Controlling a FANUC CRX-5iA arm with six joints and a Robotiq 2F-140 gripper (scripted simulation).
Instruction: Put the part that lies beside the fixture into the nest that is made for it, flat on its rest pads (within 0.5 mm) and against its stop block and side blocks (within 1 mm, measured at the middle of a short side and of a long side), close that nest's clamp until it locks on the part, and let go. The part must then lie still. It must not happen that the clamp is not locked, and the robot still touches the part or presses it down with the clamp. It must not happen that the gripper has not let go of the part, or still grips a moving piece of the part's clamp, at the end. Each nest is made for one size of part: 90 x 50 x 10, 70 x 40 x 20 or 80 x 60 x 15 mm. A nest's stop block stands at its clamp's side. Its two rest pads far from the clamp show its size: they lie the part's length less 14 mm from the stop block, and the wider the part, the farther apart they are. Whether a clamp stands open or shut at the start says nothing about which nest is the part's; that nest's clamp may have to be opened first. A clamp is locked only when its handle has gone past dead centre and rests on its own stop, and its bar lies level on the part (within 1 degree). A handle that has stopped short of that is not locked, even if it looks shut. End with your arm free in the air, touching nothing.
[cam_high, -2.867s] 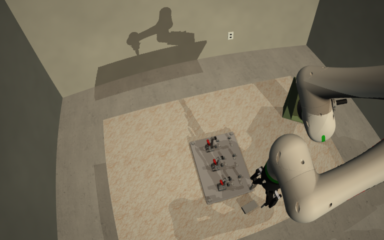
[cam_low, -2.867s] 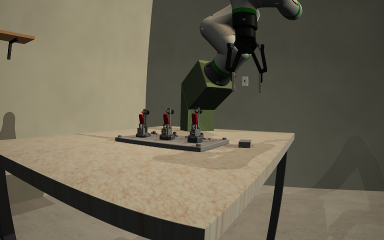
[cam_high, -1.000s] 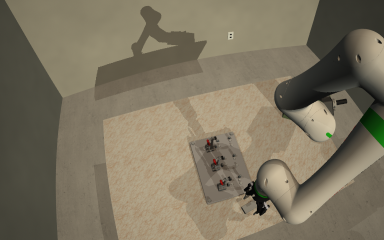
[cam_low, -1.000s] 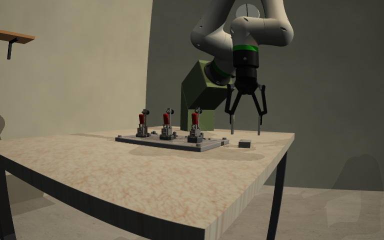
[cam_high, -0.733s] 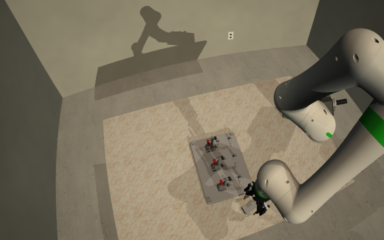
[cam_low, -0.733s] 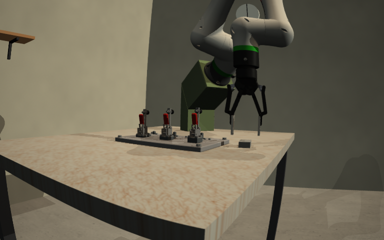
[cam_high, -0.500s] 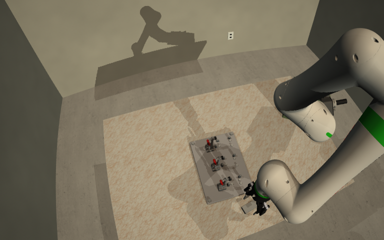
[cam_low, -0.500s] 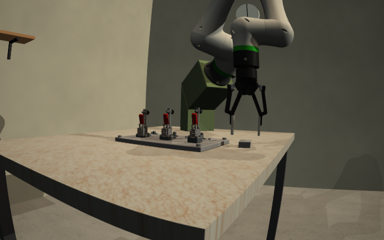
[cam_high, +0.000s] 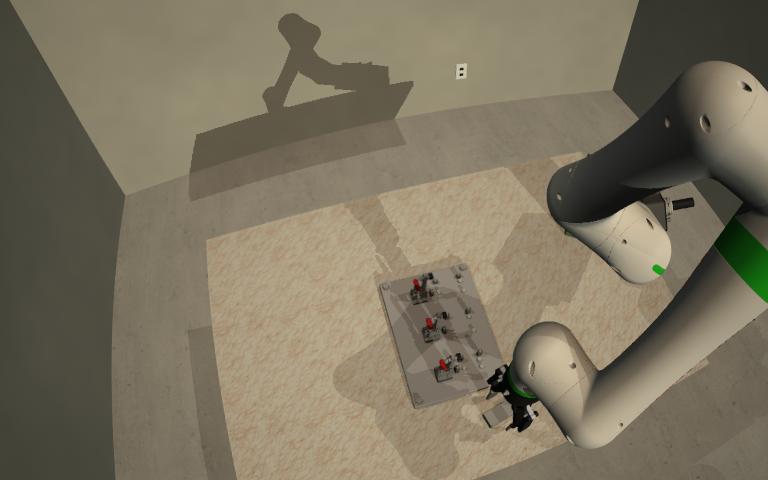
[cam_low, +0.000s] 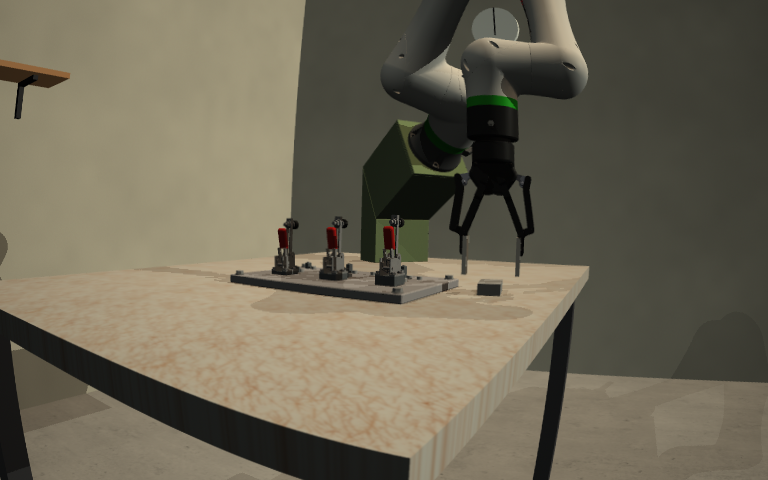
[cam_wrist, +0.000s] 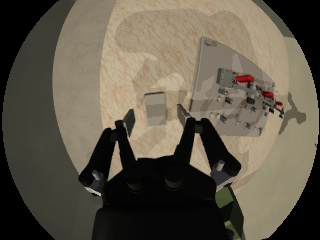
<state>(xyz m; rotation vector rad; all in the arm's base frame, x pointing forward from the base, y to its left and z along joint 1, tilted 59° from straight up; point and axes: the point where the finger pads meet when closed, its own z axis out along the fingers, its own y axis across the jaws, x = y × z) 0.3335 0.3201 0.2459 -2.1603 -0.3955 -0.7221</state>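
Now: the grey part 5 cm below my hand. The rest, counted from my hand: grey fixture plate 21 cm to the right, 15 cm ahead, 5 cm below.
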